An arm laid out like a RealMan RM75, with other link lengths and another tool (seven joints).
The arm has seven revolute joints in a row. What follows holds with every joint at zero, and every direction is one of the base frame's. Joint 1 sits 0.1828 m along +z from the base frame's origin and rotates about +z. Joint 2 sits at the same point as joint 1 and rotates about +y. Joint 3 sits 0.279 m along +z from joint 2 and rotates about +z. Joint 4 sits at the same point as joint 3 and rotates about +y. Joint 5 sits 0.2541 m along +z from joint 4 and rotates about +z. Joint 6 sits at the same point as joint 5 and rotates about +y. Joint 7 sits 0.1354 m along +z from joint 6 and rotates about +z. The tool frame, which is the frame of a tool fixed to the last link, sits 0.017 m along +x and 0.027 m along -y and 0.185 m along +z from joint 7; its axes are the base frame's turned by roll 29.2, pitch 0 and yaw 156.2 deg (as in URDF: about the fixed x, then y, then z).
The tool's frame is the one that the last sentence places.
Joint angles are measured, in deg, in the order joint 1, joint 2, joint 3, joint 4, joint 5, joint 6, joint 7. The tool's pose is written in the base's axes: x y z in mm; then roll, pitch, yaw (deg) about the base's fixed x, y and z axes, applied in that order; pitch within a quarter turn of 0, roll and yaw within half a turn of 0. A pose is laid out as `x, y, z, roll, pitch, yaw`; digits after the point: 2 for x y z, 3 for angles.
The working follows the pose.
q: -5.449, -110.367, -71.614, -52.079, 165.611, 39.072, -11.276
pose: -322.00, 544.47, -45.39, 140.601, 65.531, -169.349
Where each joint sits with the arm in this pose, in the base's axes (m; each line is computed from the numbers above, not from the rounded line before):
joint 1: 0.0000 0.0000 0.1828
joint 2: 0.0000 0.0000 0.1828
joint 3: -0.2604 0.0248 0.0857
joint 4: -0.2604 0.0248 0.0857
joint 5: -0.3661 0.2260 -0.0279
joint 6: -0.3661 0.2260 -0.0279
joint 7: -0.3453 0.3582 -0.0484
the tool: -0.3220 0.5445 -0.0454

